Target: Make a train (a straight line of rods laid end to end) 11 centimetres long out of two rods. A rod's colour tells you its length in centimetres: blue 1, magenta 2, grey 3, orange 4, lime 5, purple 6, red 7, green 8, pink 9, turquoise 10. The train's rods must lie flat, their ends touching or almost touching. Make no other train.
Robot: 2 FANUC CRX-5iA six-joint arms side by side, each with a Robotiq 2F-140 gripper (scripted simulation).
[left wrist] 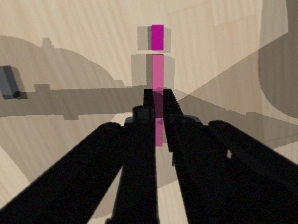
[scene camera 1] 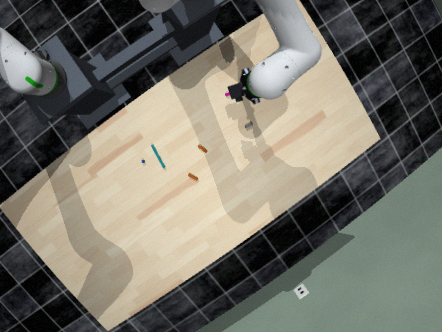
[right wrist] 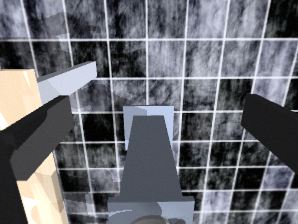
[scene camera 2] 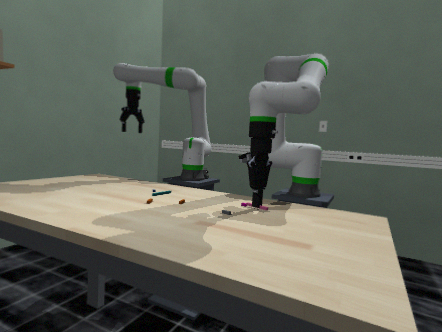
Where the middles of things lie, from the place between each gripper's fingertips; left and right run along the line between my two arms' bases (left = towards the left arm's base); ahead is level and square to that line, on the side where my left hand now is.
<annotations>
The pink rod (left wrist: 157,59) lies 30 mm below my left hand (scene camera 2: 256,206).
My right hand is 45 cm short of the pink rod, 110 cm to the right of it and 26 cm above it.
</annotations>
